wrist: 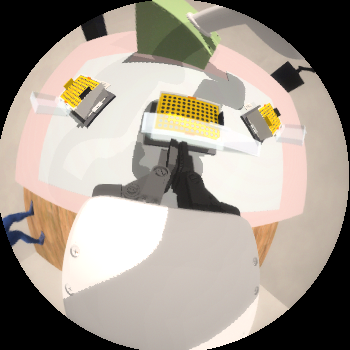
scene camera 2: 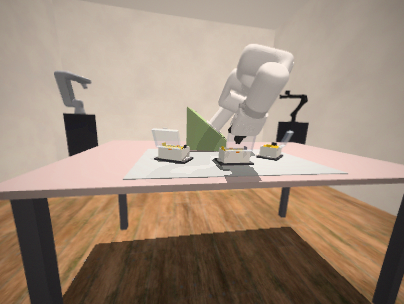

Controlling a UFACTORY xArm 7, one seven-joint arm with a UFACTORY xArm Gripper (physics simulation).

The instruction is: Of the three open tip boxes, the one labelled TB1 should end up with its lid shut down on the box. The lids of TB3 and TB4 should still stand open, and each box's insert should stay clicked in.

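Frame: origin at the arm's base, x right, y ahead, z up, level; metres.
Where they show: gripper, between the fingertips: (wrist: 174,151) (scene camera 2: 237,141); arm's base, origin of its link: (wrist: 198,24) (scene camera 2: 213,127).
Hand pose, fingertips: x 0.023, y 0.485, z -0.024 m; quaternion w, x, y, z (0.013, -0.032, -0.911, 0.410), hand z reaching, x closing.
Things, the pixels of their top centre, and the offset from my fingertips. Level surfaces: height alone.
- middle box, centre of its top: (wrist: 191,106) (scene camera 2: 233,147) dx -0.026, dy -0.099, dz -0.046 m
- left box, centre of its top: (wrist: 79,83) (scene camera 2: 175,145) dx +0.239, dy -0.162, dz -0.046 m
- right box, centre of its top: (wrist: 270,112) (scene camera 2: 269,144) dx -0.276, dy -0.198, dz -0.046 m
- pale mat, height of its surface: dz -0.112 m
- pink table, height of its surface: dz -0.115 m
Three tip boxes with yellow inserts stand with their lids open; I cannot read their labels. The middle box (scene camera 2: 234,157) has its insert (wrist: 187,105) seated flat. Its clear lid (wrist: 150,125) is raised and covers the insert's lower half in the wrist view. My gripper (scene camera 2: 238,141) (wrist: 174,151) is shut and empty, its fingertips at the lid's near edge in the wrist view; whether they touch it I cannot tell. The left box (scene camera 2: 172,152) (wrist: 93,107) has its lid (scene camera 2: 166,136) (wrist: 47,104) open, as does the right box (scene camera 2: 270,151) (wrist: 257,123) with its lid (scene camera 2: 288,135) (wrist: 292,134).
The boxes stand on dark bases on a pale mat (scene camera 2: 145,171) (wrist: 255,185) over a pink table (scene camera 2: 65,170) (wrist: 30,165). A green wedge (scene camera 2: 200,132) (wrist: 165,35) stands behind the boxes. Other arms stand on black pedestals (scene camera 2: 81,132) (wrist: 287,76) beyond the table.
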